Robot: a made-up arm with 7 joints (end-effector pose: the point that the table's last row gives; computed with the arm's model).
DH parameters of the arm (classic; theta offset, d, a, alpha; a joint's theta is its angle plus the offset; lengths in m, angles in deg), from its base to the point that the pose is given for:
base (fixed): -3.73 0 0.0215 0
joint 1: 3.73 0.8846 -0.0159 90
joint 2: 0 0.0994 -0.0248 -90
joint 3: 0 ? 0.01 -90
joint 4: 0 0.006 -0.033 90
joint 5: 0 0.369 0.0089 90
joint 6: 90 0.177 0.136 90
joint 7: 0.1 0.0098 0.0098 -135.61
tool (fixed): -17.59 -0.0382 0 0
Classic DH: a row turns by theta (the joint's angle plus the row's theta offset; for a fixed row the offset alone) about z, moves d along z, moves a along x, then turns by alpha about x.
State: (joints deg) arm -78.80 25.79 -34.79 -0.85 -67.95 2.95 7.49
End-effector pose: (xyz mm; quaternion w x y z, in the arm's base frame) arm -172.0 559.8 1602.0 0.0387 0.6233 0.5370 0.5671
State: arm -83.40 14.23 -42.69 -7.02 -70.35 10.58 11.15
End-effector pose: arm -24.3 451.9 1677.5 0.0653 0.7428 0.4113 0.5242
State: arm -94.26 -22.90 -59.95 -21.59 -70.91 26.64 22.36
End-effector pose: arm 216.2 -106.1 1703.3 0.1101 -0.9239 -0.1207 -0.3460
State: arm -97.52 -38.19 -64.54 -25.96 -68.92 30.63 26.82
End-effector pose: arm 230.6 -324.6 1611.7 0.2406 -0.9230 -0.0690 -0.2924
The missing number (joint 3, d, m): 0.3774
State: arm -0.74 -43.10 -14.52 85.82 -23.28 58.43 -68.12
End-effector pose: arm 675.9 -332.1 1033.9 0.8768 0.0000 0.2418 0.4157
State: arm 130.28 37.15 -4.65 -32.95 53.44 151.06 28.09
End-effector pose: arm 535.3 -206.8 1285.8 0.7859 -0.1956 -0.1141 0.5754
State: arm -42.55 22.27 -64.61 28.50 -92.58 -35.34 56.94
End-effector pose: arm -452.1 160.5 1676.2 0.4428 0.4408 0.3515 0.6972
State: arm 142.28 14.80 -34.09 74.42 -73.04 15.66 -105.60
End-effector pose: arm 187.6 357.7 1631.4 0.1847 -0.5405 -0.0769 0.8172
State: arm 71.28 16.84 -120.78 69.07 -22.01 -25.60 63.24
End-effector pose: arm 219.3 -698.6 1283.3 0.3561 0.1557 -0.1952 -0.9005
